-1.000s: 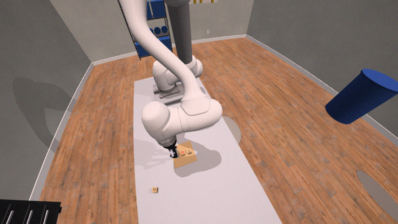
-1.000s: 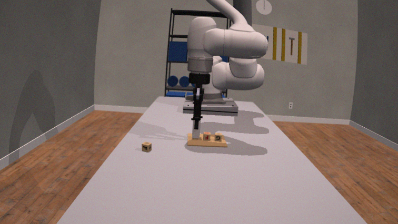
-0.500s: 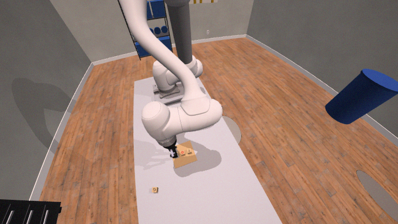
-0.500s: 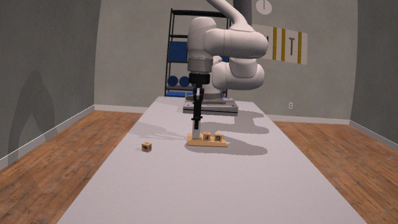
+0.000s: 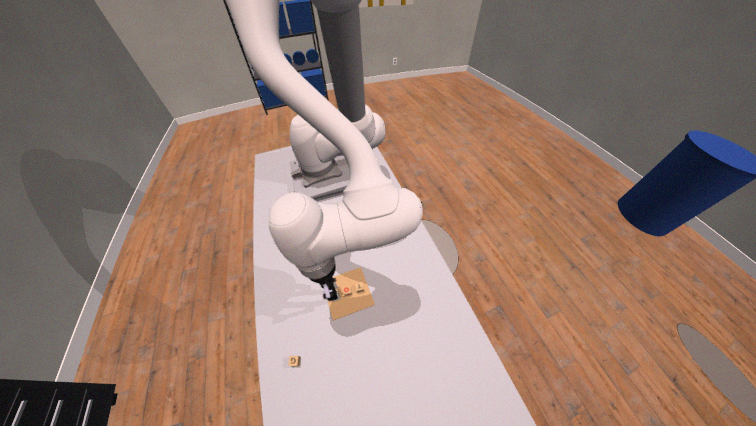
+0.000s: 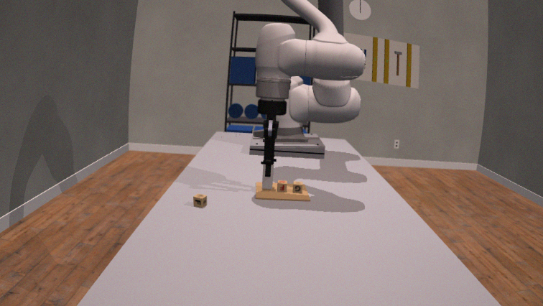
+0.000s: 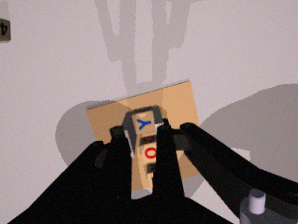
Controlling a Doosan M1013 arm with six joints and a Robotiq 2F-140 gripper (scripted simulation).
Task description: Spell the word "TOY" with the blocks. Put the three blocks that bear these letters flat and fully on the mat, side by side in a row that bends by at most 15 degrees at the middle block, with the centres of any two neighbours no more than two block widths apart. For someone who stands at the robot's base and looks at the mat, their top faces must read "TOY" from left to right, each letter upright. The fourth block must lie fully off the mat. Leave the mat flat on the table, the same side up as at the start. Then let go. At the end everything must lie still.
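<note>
Now: hand 4 cm to the right of the tan mat and 4 cm above it. From my hand the other things lie so: T block 8 cm to the left, 3 cm below, 1 cm ahead.
</note>
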